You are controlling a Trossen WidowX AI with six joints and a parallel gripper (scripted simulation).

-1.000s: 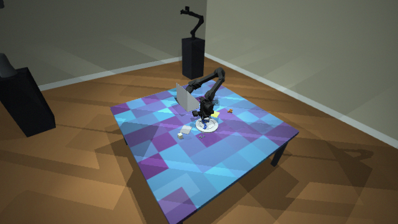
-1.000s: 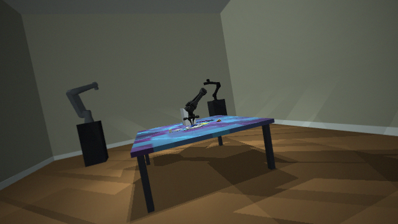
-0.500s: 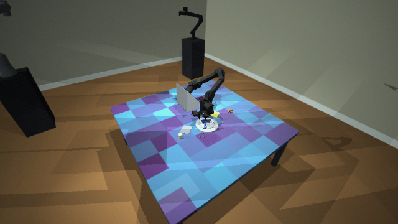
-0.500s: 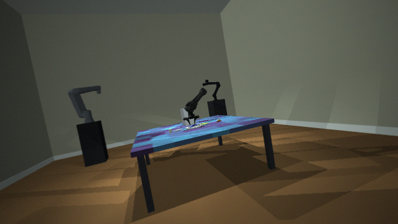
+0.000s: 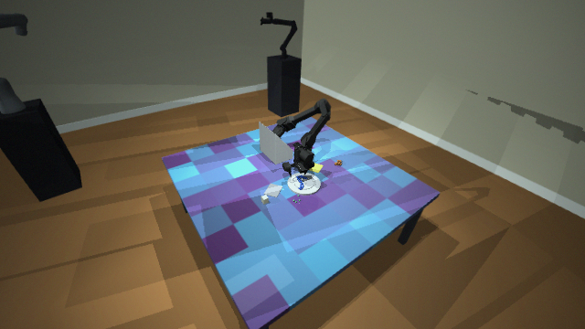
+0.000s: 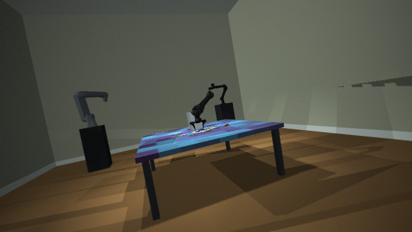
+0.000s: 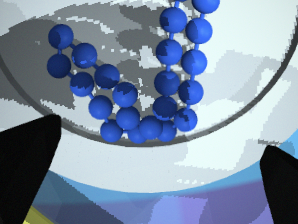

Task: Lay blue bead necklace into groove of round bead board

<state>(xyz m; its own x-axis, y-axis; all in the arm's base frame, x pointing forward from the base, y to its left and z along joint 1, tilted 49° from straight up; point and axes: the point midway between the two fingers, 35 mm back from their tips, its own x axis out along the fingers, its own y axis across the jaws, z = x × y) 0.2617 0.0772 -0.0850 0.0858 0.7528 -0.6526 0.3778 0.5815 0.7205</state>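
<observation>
My gripper tip is 60 mm short of the round white bead board and 10 mm above it. Round my gripper tip: cream cube (50 mm ahead, 280 mm to the right); yellow patch (40 mm behind, 160 mm to the left, 20 mm below); flat grey square (180 mm to the right, 20 mm below).
</observation>
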